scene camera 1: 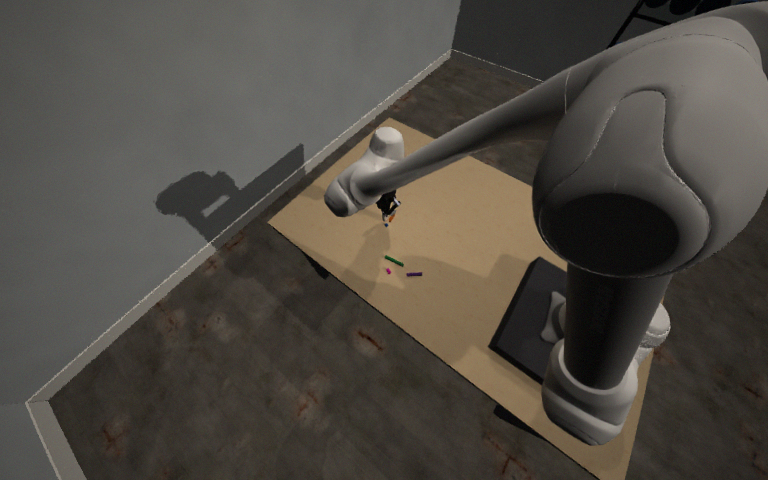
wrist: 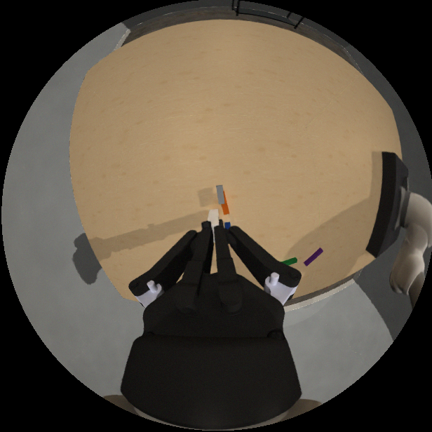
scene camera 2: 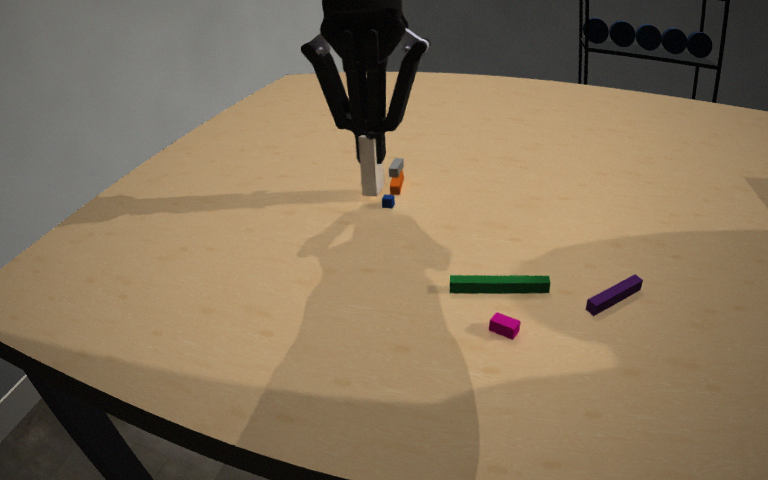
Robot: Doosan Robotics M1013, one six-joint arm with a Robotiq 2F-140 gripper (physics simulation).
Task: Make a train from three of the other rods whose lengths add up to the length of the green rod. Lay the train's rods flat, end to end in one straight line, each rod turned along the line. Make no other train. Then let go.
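Places are measured from the arm's base along level axes (x back, y right, z up), in metres.
Where they show: gripper, fingertip midpoint: (scene camera 1: 385,218) (scene camera 2: 373,190).
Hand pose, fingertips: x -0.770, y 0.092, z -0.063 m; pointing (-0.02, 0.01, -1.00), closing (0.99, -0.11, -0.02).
After its pixels a point has its place.
The green rod (scene camera 2: 499,284) {x -0.641, y -0.067, z -0.060 m} (scene camera 1: 394,260) {x -0.638, y -0.062, z -0.058 m} (wrist: 289,261) lies flat on the wooden table (scene camera 2: 218,269) {x -0.886, y -0.055, z -0.069 m}. A short magenta rod (scene camera 2: 504,325) {x -0.637, y -0.115, z -0.059 m} (scene camera 1: 388,270) {x -0.638, y -0.110, z -0.059 m} lies just in front of it and a purple rod (scene camera 2: 614,293) {x -0.546, y -0.077, z -0.059 m} (scene camera 1: 414,274) {x -0.542, y -0.074, z -0.060 m} (wrist: 313,257) to its right. Further back, a grey rod (scene camera 2: 396,166) {x -0.749, y 0.122, z -0.049 m} (wrist: 219,193), an orange rod (scene camera 2: 396,183) {x -0.746, y 0.100, z -0.059 m} (wrist: 225,206) and a small blue cube (scene camera 2: 388,201) {x -0.749, y 0.064, z -0.061 m} (wrist: 227,225) lie roughly in a row. My gripper (scene camera 2: 372,190) {x -0.770, y 0.092, z -0.063 m} (wrist: 212,218) (scene camera 1: 387,219) {x -0.770, y 0.092, z -0.063 m} is shut on nothing. Its pale finger pads point straight down at the table, just left of the orange rod.
The arm's base stands on a black plate (scene camera 1: 524,320) {x -0.145, y -0.056, z 0.000 m} at the table's near right in scene camera 1. A dark shelf rack (scene camera 2: 581,41) stands beyond the far right edge. A grey wall runs along the table's left side.
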